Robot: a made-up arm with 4 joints.
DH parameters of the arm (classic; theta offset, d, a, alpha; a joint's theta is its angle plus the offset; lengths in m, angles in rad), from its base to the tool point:
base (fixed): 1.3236 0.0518 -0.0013 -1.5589
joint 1: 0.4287 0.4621 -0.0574 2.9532
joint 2: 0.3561 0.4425 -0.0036 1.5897
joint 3: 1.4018 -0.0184 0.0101 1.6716
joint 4: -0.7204 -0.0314 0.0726 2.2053
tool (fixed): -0.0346 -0.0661 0 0
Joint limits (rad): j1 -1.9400..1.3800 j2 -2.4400..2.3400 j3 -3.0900..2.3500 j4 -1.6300..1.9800
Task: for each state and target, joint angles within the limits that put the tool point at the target. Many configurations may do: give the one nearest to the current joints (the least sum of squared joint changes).
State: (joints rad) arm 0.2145 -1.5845 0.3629 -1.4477
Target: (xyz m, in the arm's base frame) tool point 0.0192 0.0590 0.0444
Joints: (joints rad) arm 0.5320 -2.3652 0.2001 -1.3444
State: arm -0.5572 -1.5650 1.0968 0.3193
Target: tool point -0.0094 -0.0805 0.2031
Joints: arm -0.8694 -2.1441 1.2591 -0.0689
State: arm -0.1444 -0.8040 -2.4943 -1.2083
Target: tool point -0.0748 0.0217 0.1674
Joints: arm -0.7153 -1.2303 -2.3138 -0.8923
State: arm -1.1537 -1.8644 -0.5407 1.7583
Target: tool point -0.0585 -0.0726 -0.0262
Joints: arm -1.5013 -1.2753 -0.4426 1.8871
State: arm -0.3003 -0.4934 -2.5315 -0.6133
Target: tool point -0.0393 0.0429 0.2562
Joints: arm 0.2540 0.0872 -2.5096 -1.4984
